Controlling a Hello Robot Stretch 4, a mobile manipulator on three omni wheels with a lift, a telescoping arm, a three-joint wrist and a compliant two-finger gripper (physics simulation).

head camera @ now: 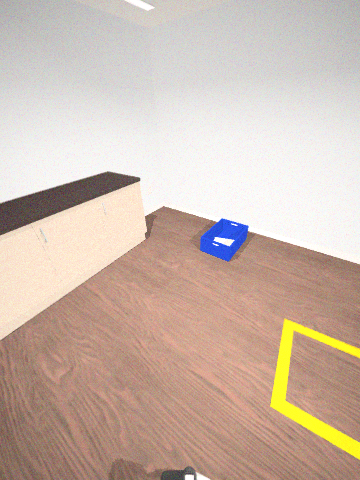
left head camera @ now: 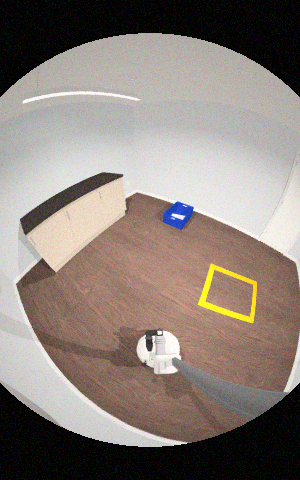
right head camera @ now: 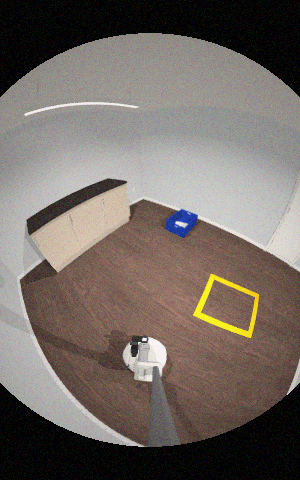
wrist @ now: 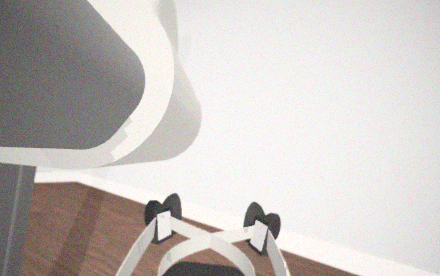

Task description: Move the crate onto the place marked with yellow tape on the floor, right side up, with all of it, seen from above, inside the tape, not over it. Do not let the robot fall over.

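Frame: origin at the robot's base, x down, y back, z left, level; centimetres.
Seen in the pictures: gripper, fingertip midpoint: (left head camera: 150, 365) (right head camera: 132, 370) (wrist: 213, 213).
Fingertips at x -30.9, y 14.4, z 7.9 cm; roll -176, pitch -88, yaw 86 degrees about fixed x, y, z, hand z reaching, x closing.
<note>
A point is followed by its place in that frame.
The blue crate (head camera: 214, 249) @(z -37.1, x -8.2, y -198.2 cm) (left head camera: 171, 223) @(z -37.0, x -2.8, y -198.3 cm) (right head camera: 174, 230) @(z -37.7, x -4.9, y -197.6 cm) stands upright, open side up, on the wood floor near the far wall, with a white patch inside. The yellow tape (head camera: 283, 367) @(z -69.7, x 2.6, y -70.7 cm) (left head camera: 207, 285) @(z -72.1, x 2.7, y -73.1 cm) (right head camera: 204, 296) @(z -71.0, x 2.7, y -72.5 cm) forms a four-sided outline on the floor, nearer to the robot than the crate and to the right; the head camera view cuts off its right part. My gripper (wrist: 213, 213) @(z 7.9, x -30.9, y 14.4 cm) is open and empty in the wrist view, its two dark fingertips wide apart in front of floor and white wall. It is well away from the crate, which does not show in the wrist view.
A long light wood cabinet (head camera: 75, 250) @(z 106.8, x -42.3, y -156.5 cm) (left head camera: 85, 217) @(z 103.2, x -48.1, y -161.7 cm) (right head camera: 90, 222) @(z 101.4, x -44.9, y -164.6 cm) with a dark top stands along the left wall. White walls meet in a corner behind the cabinet and crate. The robot's round white base (left head camera: 172, 345) @(z -13.4, x -18.6, y -2.6 cm) (right head camera: 159, 352) @(z -13.5, x -18.6, y -4.4 cm) is left of and nearer than the tape.
</note>
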